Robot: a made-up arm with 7 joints.
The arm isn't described. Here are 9 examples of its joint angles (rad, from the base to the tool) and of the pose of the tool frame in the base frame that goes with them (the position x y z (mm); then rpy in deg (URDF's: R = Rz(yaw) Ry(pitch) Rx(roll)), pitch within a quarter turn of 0, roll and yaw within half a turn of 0).
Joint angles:
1: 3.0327 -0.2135 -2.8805 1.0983 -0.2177 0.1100 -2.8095
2: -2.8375 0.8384 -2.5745 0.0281 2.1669 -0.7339 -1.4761
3: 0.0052 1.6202 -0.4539 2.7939 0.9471 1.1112 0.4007
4: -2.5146 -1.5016 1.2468 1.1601 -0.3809 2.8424 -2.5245
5: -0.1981 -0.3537 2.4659 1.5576 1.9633 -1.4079 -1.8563
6: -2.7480 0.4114 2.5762 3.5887 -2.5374 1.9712 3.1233
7: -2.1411 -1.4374 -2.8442 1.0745 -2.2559 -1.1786 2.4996
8: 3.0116 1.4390 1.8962 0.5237 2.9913 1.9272 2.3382
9: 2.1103 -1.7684 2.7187 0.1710 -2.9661 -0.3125 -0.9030
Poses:
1: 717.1 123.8 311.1 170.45 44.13 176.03
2: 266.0 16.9 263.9 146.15 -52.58 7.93
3: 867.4 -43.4 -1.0 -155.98 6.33 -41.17
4: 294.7 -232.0 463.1 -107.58 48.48 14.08
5: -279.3 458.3 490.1 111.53 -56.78 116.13
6: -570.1 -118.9 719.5 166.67 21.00 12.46
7: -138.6 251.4 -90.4 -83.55 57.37 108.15
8: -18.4 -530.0 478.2 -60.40 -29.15 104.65
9: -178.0 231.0 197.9 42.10 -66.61 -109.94
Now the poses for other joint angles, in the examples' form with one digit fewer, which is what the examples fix.
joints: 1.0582 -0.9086 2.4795 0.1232 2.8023 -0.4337 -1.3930
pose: -9 198 83 112.2 -25.6 136.8
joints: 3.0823 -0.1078 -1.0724 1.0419 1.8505 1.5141 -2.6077
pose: -372 529 439 56.6 -56.0 -46.7
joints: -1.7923 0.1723 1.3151 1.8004 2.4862 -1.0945 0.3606
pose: 386 -378 585 -161.4 43.3 141.8
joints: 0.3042 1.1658 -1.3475 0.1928 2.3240 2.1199 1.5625
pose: 59 -349 32 118.7 31.9 102.9
